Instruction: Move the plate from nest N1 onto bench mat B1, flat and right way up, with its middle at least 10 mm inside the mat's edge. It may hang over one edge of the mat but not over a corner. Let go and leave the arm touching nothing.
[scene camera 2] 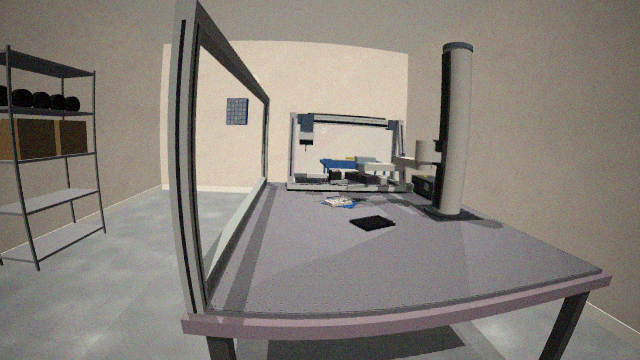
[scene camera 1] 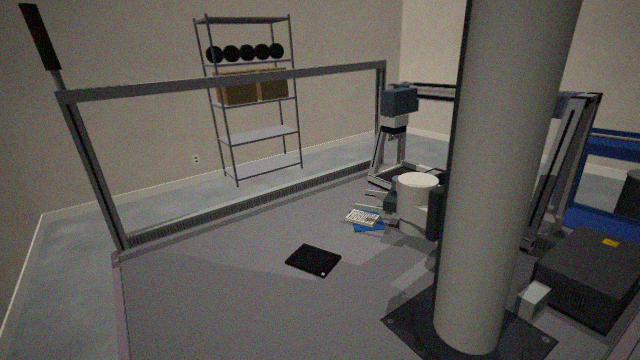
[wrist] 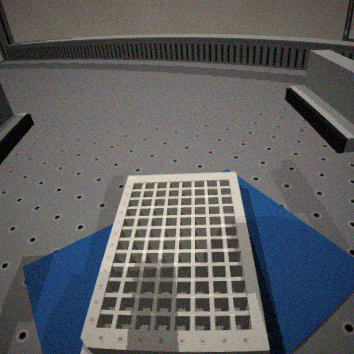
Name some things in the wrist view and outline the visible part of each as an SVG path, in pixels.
My gripper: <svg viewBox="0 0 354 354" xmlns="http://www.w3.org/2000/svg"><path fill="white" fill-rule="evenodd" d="M0 84L1 163L34 123L28 112L13 114ZM309 50L304 85L286 88L285 100L320 134L336 153L353 152L354 60L330 49Z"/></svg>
A white gridded plate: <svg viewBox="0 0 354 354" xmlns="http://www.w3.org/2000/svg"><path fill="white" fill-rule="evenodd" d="M235 171L128 175L80 338L83 344L80 354L270 354L252 250Z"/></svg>
